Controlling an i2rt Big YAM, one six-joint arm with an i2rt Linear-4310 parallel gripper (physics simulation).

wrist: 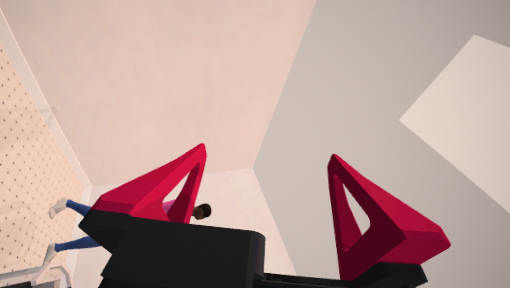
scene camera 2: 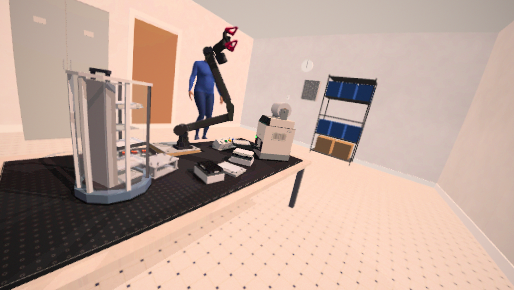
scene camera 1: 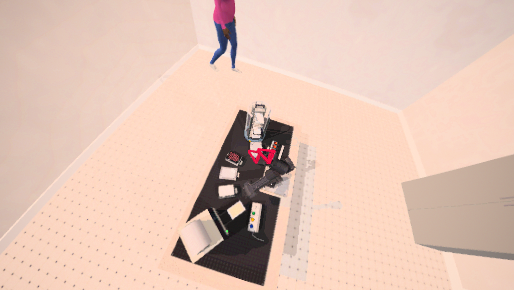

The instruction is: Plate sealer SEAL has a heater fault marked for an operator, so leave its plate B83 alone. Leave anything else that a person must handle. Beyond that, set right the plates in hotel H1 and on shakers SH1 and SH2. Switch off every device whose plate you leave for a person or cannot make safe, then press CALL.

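Frame: origin at the arm's base, x left, y back, z up, level; centimetres.
Where they show: gripper, fingertip midpoint: [wrist: 266,154] [scene camera 2: 237,33] [scene camera 1: 252,150]; arm's base, origin of the base link: [scene camera 2: 183,147].
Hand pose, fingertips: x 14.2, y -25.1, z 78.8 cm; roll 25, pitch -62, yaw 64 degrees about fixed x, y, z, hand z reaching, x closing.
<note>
Things, the pixels of their top centre, and the offset from my fingertips. "pt": a spot on its surface instead.
- hotel, middle of its top: [scene camera 2: 112,71] [scene camera 1: 261,108] dx -61.9, dy -8.6, dz -35.6 cm
- device with a dark plate, middle of its top: [scene camera 2: 209,164] [scene camera 1: 233,156] dx -23.4, dy -19.2, dz -73.5 cm
- sealer, middle of its top: [scene camera 1: 195,236] [scene camera 2: 280,102] dx +43.1, dy -13.4, dz -34.8 cm
- pale plate, middle of its top: [scene camera 1: 236,209] dx +21.9, dy +2.0, dz -69.9 cm
- button box, middle of its top: [scene camera 2: 226,138] [scene camera 1: 256,216] dx +21.6, dy +19.7, dz -72.0 cm
- strip with red switches, surface spot: [scene camera 2: 135,151] pt dx -46.9, dy +17.6, dz -75.4 cm
My gripper [scene camera 1: 261,156] [scene camera 2: 236,37] [wrist: 266,154] is open and empty, its red fingers raised high above the table. The hotel [scene camera 1: 256,139] [scene camera 2: 102,135] is a tall column inside a post frame; pale plates show on its levels. A device with a dark plate [scene camera 1: 233,158] [scene camera 2: 209,168] and two white-topped units [scene camera 1: 229,173] [scene camera 1: 227,191] stand in a row; labels SH1 and SH2 are not readable. The sealer [scene camera 1: 200,235] [scene camera 2: 277,137] carries a roll and a green light; a pale plate [scene camera 1: 236,210] lies before it. The button box [scene camera 1: 254,217] [scene camera 2: 223,144] has coloured buttons.
A white stand [scene camera 2: 162,165] is beside the hotel. A strip with red switches [scene camera 1: 274,145] [scene camera 2: 135,151] lies near the arm base. A person in pink [scene camera 1: 225,12] stands beyond the hotel end of the table; a person in blue [scene camera 2: 202,80] stands behind the arm. Shelving [scene camera 2: 351,79] is farther back.
</note>
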